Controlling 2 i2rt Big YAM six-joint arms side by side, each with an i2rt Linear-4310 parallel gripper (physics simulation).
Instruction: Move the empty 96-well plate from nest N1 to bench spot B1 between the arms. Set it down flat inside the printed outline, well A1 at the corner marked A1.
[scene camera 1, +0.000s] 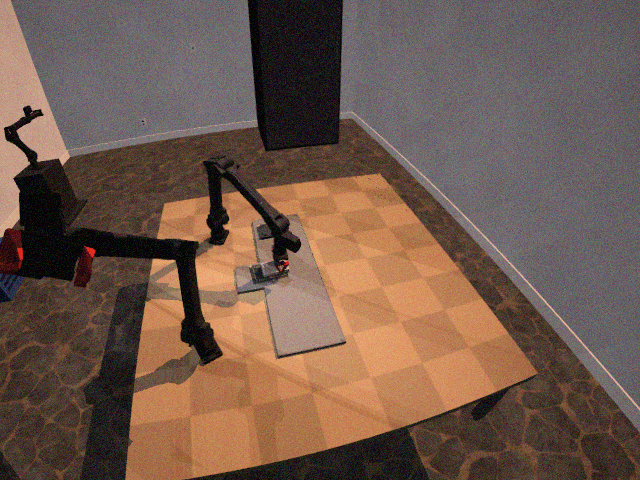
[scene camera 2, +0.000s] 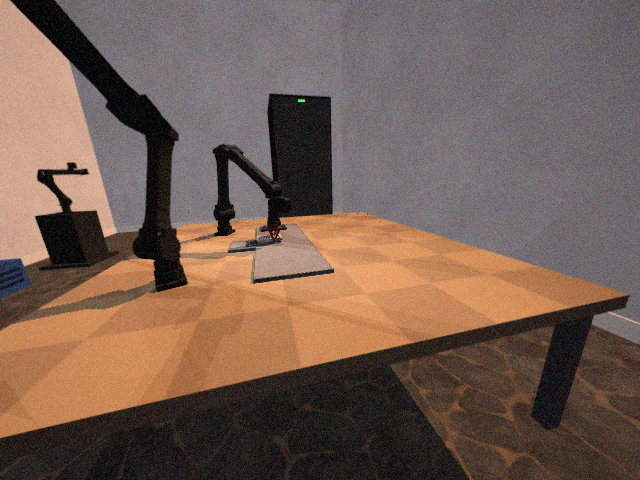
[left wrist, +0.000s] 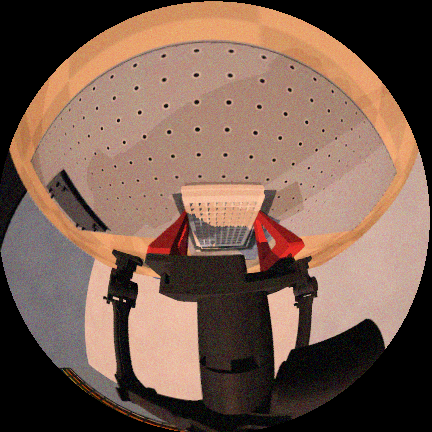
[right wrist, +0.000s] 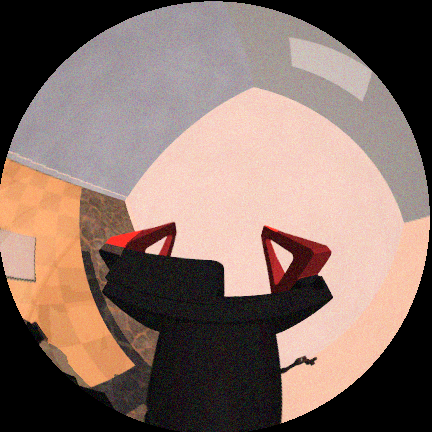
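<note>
The pale 96-well plate is between the red fingers of my left gripper, which is shut on its two sides. Dark nest corners show behind and beside the plate in the left wrist view. I cannot tell whether the plate rests in the nest or hangs just above it. My right gripper is open and empty, raised at the left of scene camera 1. No printed outline or A1 mark for B1 can be made out.
A grey perforated board lies on the table. A small grey panel adjoins its left edge. Another dark holder stands at the board's far end in scene camera 1.
</note>
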